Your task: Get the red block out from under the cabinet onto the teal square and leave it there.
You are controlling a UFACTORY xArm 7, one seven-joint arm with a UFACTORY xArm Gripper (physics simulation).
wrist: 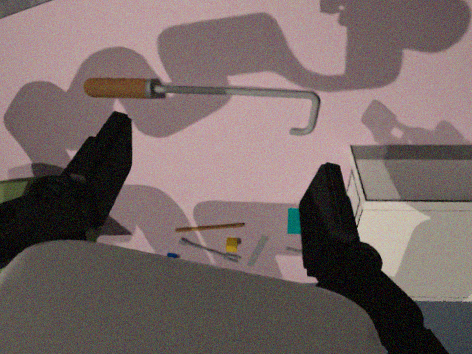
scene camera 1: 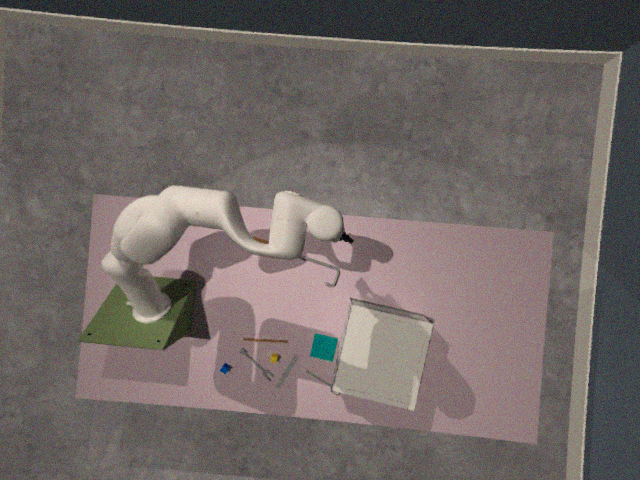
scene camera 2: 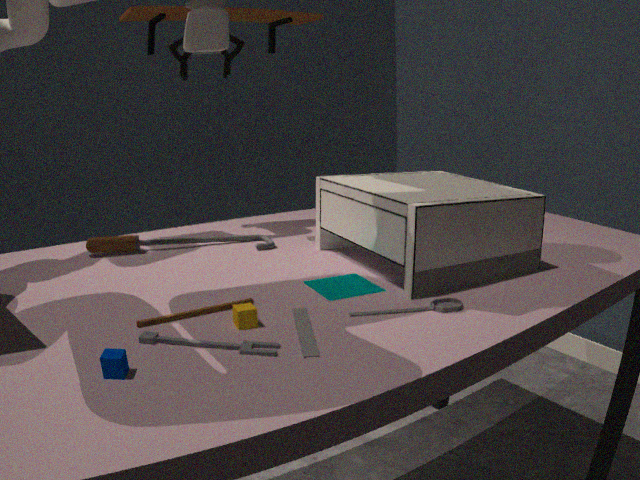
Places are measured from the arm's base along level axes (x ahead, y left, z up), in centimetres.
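Pixels of known places: gripper, fingertip midpoint: (wrist: 223,162) (scene camera 2: 204,79); arm's base, link origin: (scene camera 1: 152,307).
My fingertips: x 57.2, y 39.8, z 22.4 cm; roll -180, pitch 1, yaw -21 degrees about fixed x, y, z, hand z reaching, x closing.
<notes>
For each thing: its top centre in the pictures, then the offset to it from my fingertips. "spot": a spot on its surface instead.
- white cabinet, top centre: (scene camera 2: 430,184) (wrist: 430,261) (scene camera 1: 382,357) dy -41.5, dx +27.9, dz -20.2 cm
- teal square, surface spot: (scene camera 2: 343,286) (scene camera 1: 323,347) spot: dy -46.7, dx +7.3, dz -33.7 cm
- yellow cube, top centre: (scene camera 2: 244,306) (wrist: 231,249) (scene camera 1: 273,359) dy -53.9, dx -11.2, dz -31.2 cm
- blue cube, top centre: (scene camera 2: 112,353) (wrist: 169,263) (scene camera 1: 224,369) dy -61.5, dx -29.6, dz -31.2 cm
- brown stick, top centre: (scene camera 2: 195,310) (wrist: 208,228) (scene camera 1: 265,340) dy -48.1, dx -16.1, dz -33.0 cm
- grey wrench-like tool, top centre: (scene camera 2: 205,340) (wrist: 209,252) (scene camera 1: 256,364) dy -58.0, dx -17.8, dz -32.9 cm
- flat grey strip, top centre: (scene camera 2: 304,329) (wrist: 257,251) (scene camera 1: 287,371) dy -58.7, dx -5.3, dz -33.6 cm
- ring-ended tool, top centre: (scene camera 2: 408,305) (scene camera 1: 323,382) dy -59.8, dx +9.6, dz -32.9 cm
The red block does not show in any view. The white cabinet (scene camera 1: 395,356) (scene camera 2: 475,232) (wrist: 430,250) stands on the table, with a low gap under its front panel. The teal square (scene camera 1: 324,347) (scene camera 2: 343,286) (wrist: 294,221) lies flat just in front of that gap; a finger partly hides it in the wrist view. A hooked metal rod with an orange-brown handle (scene camera 1: 321,263) (scene camera 2: 112,244) (wrist: 120,88) lies behind the square, its bent end toward the cabinet side. My gripper (scene camera 1: 347,238) (scene camera 2: 205,76) (wrist: 223,162) is open and empty, high above the table near its back edge.
A yellow cube (scene camera 1: 275,357) (scene camera 2: 245,315) (wrist: 232,245), a blue cube (scene camera 1: 225,368) (scene camera 2: 114,363) (wrist: 172,255), a brown stick (scene camera 1: 265,340) (scene camera 2: 191,313), a grey wrench-like tool (scene camera 2: 201,343) and a flat grey strip (scene camera 2: 306,332) lie before the cabinet. A ring-ended tool (scene camera 2: 392,311) lies by its front corner.
</notes>
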